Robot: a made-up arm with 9 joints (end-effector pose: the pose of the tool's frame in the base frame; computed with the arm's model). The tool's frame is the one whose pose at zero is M.
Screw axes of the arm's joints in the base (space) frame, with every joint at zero. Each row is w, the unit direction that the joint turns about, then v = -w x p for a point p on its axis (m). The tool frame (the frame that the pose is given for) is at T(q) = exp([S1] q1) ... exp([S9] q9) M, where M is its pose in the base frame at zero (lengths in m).
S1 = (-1, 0, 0, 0, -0.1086, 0)
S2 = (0, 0, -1, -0.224, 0.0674, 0)
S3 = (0, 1, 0, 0.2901, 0, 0.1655)
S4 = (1, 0, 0, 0, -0.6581, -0.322)
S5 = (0, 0, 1, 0.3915, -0.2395, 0)
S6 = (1, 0, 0, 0, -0.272, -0.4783)
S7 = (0, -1, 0, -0.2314, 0, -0.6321)
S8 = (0, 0, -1, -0.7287, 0.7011, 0)
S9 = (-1, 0, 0, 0, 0.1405, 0.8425)
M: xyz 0.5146 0.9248 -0.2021 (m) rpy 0 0 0 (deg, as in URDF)
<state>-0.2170 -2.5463 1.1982 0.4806 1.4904 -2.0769 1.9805 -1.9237 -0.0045</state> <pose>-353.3 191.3 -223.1 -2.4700 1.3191 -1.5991</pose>
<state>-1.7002 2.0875 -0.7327 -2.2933 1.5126 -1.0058 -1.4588 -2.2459 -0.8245</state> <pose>-307.6 1260.2 -245.2 -0.8711 -1.1475 1.0126</pose>
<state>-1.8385 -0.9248 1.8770 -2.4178 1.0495 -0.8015 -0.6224 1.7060 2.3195</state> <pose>-95.8 256.7 -469.9 1.1879 -0.2389 2.7960</pose>
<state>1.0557 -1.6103 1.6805 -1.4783 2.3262 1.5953 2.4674 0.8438 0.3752</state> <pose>-921.5 -307.4 280.3 -3.0636 0.3187 -0.6351</pose>
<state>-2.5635 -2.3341 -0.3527 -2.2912 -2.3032 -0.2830 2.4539 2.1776 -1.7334</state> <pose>-732.8 155.5 839.6 2.9308 -0.1364 0.6600</pose>
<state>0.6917 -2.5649 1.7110 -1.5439 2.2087 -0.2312 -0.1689 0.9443 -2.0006</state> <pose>-36.1 -83.8 651.0 2.7540 -0.2724 -0.6661</pose>
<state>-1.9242 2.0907 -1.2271 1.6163 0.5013 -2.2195 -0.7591 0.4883 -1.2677</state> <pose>33.2 12.5 -145.0 -0.1271 -0.0162 -2.3635</pose>
